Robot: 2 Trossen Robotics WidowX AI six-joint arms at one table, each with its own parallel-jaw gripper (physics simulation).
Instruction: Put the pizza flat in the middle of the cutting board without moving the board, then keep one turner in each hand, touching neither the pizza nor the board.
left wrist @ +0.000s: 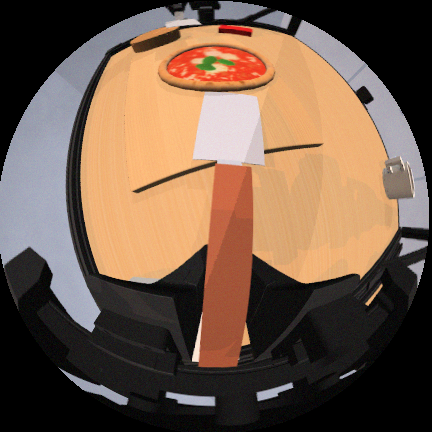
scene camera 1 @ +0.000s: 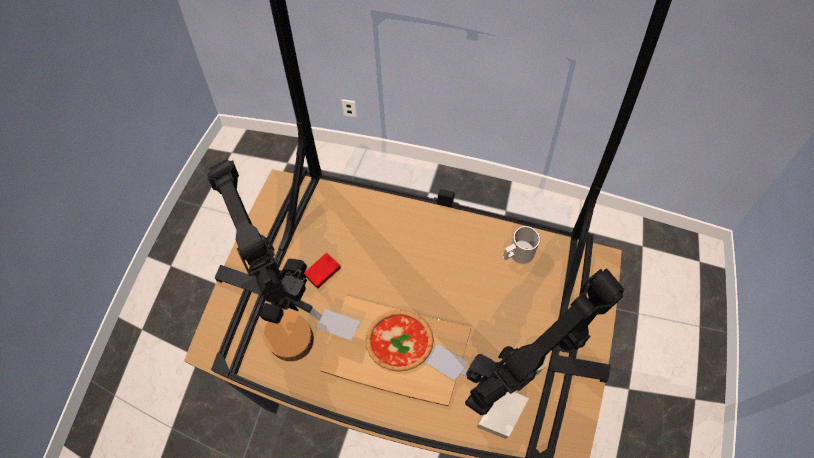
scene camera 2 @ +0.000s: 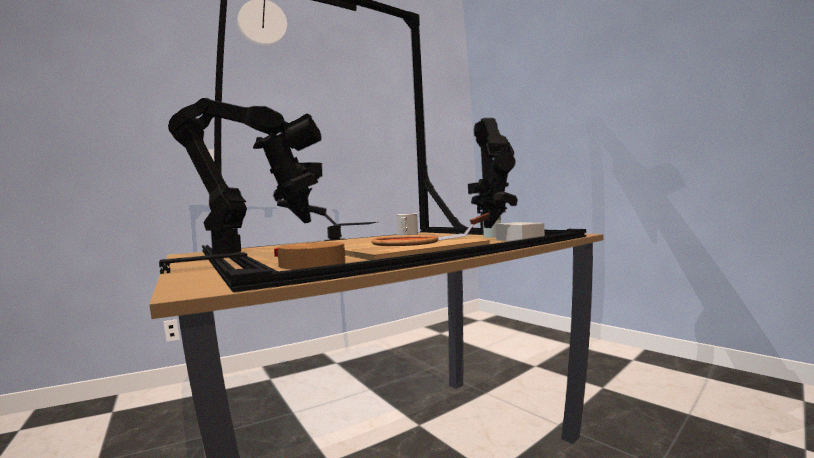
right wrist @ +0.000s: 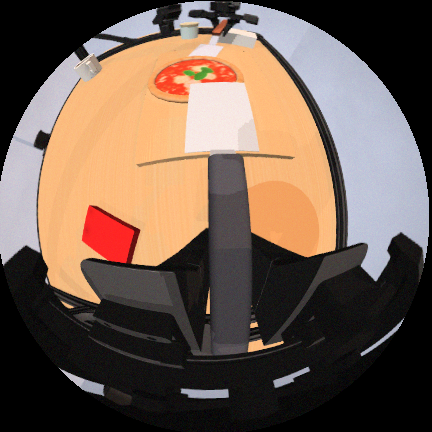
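The pizza (scene camera 1: 400, 340) (scene camera 2: 404, 240) (left wrist: 215, 67) lies flat near the middle of the wooden cutting board (scene camera 1: 352, 353) (scene camera 2: 444, 246) (right wrist: 165, 135). My left gripper (scene camera 1: 472, 377) (left wrist: 222, 250) is shut on the orange-handled turner (left wrist: 230, 215). Its pale blade (scene camera 1: 446, 362) (left wrist: 230, 127) is low over the board, right beside the pizza's edge in scene camera 1; whether it touches either is unclear. My right gripper (scene camera 2: 307, 213) (right wrist: 222, 232) is shut on the dark-handled turner (right wrist: 227, 210). Its blade (scene camera 1: 338, 324) (scene camera 2: 355, 223) is raised above the board's left end in scene camera 1, apart from the pizza.
A round wooden block (scene camera 1: 288, 336) (scene camera 2: 311, 255) and a red box (scene camera 1: 322, 270) (right wrist: 107, 232) are near the right arm. A white box (scene camera 1: 503, 415) (scene camera 2: 519, 230) and pale cup (right wrist: 189, 30) are near the left gripper. A mug (scene camera 1: 524, 244) stands farther back. Black frame rails edge the table.
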